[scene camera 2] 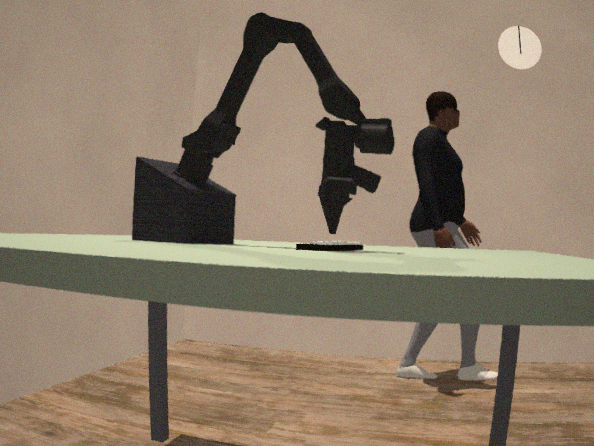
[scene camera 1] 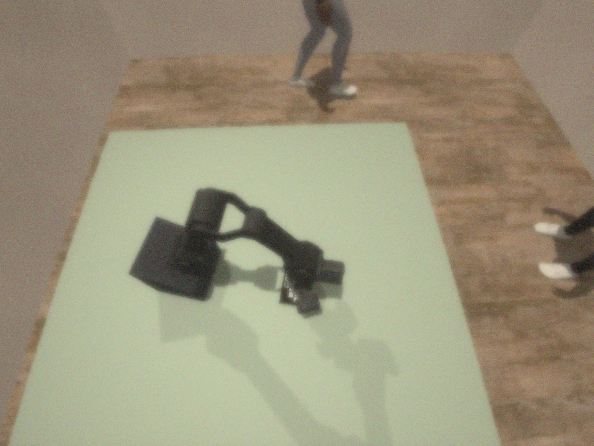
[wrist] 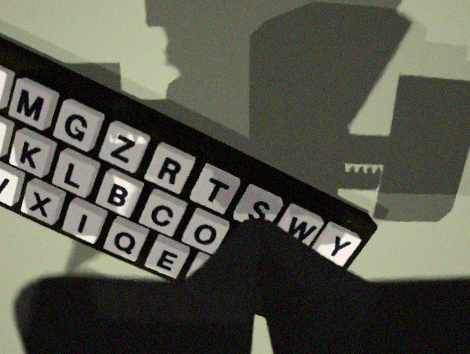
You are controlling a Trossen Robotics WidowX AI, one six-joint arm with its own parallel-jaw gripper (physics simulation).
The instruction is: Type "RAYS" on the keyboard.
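Seen in the pictures: gripper, fingertip midpoint: (scene camera 2: pixel 332 234) (scene camera 1: pixel 297 286) (wrist: pixel 255 232); arm's base, link origin: (scene camera 2: pixel 189 177) (scene camera 1: pixel 178 258).
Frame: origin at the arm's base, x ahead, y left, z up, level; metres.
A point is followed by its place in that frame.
The black keyboard (scene camera 1: pixel 287 299) {x 0.276, y -0.157, z -0.131 m} (scene camera 2: pixel 329 247) {x 0.311, y -0.182, z -0.135 m} (wrist: pixel 220 154) {x 0.336, y -0.115, z -0.131 m} with light grey letter keys lies flat on the table. In the wrist view it runs slanting from upper left to lower right. The R key (wrist: pixel 169 171) {x 0.330, y -0.097, z -0.126 m}, the S key (wrist: pixel 259 202) {x 0.320, y -0.131, z -0.126 m} and the Y key (wrist: pixel 341 245) {x 0.303, y -0.167, z -0.126 m} show in its top row; an A key does not show there. My gripper (scene camera 2: pixel 332 232) {x 0.316, y -0.130, z -0.111 m} (wrist: pixel 255 232) {x 0.316, y -0.130, z -0.111 m} is shut and empty, pointing down, with a small gap above the keyboard. In the wrist view its tips overlap the lower edge of S and hide keys below it.
The T key (wrist: pixel 216 187) {x 0.325, y -0.115, z -0.126 m} and the W key (wrist: pixel 300 225) {x 0.311, y -0.149, z -0.126 m} flank S. The pale green table (scene camera 1: pixel 150 165) {x -0.138, y 0.491, z -0.142 m} (scene camera 2: pixel 75 265) {x 0.050, y -0.673, z -0.154 m} carries the arm's dark base (scene camera 1: pixel 170 260) {x 0.006, y -0.038, z 0.079 m} (scene camera 2: pixel 182 210) {x 0.013, y -0.096, z -0.075 m}. A person (scene camera 1: pixel 330 40) (scene camera 2: pixel 440 175) stands beyond the table, and another person's feet show at the right in scene camera 1.
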